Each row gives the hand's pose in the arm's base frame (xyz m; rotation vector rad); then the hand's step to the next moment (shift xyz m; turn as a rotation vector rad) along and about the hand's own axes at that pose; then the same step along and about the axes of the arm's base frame.
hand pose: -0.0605 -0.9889 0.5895 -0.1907 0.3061 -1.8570
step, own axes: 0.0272 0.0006 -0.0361 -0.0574 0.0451 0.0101
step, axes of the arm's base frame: -0.0179 -0.0220 -0.0352 0.0612 0.0409 -0.0028
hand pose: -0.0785 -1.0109 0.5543 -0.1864 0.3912 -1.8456
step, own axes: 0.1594 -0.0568 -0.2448 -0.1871 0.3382 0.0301
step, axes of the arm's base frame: -0.1785 -0.0943 -0.2186 0.3700 0.0835 -0.0802
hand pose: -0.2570 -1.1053 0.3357 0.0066 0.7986 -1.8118
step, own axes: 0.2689 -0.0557 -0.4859 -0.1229 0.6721 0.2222
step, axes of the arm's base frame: -0.3316 0.0364 -0.4475 0.6957 -0.1270 -0.1270
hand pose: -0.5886 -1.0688 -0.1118 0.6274 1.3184 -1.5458
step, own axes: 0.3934 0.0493 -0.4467 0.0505 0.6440 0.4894
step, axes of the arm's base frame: -0.1999 0.2894 -0.4827 0.6553 -0.4382 -0.1881
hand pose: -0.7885 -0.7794 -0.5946 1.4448 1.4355 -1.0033
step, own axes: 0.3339 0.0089 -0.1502 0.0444 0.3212 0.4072
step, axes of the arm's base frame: 0.0130 0.2502 -0.2671 0.3308 -0.3667 -0.1646
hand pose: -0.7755 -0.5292 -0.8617 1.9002 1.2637 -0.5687
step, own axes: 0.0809 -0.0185 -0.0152 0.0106 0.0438 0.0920
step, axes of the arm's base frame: 0.0154 0.0620 -0.0551 0.0487 -0.0764 -0.0477
